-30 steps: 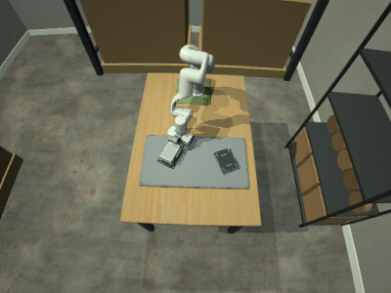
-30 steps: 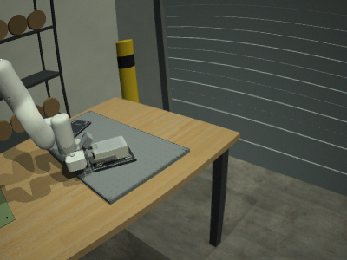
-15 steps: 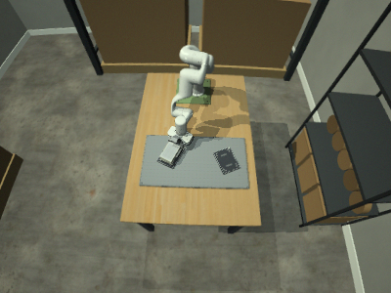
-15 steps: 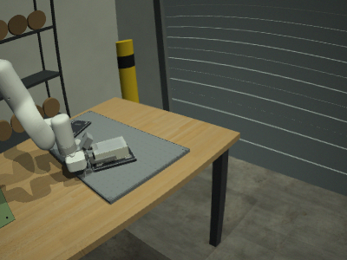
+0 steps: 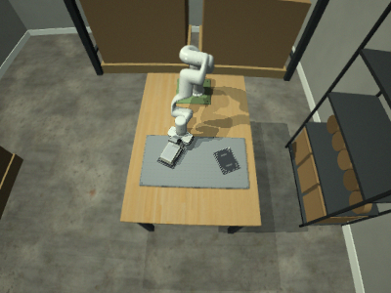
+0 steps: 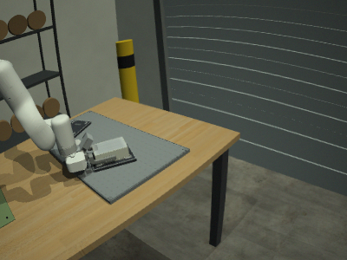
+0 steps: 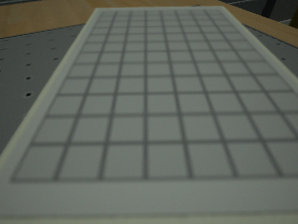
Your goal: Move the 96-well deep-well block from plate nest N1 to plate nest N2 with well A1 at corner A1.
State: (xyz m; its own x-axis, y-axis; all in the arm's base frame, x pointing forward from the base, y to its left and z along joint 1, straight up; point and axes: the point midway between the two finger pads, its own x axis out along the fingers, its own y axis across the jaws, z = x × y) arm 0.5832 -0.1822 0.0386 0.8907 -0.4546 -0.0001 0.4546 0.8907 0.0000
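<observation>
The white 96-well deep-well block is 10 mm ahead of my hand.
</observation>
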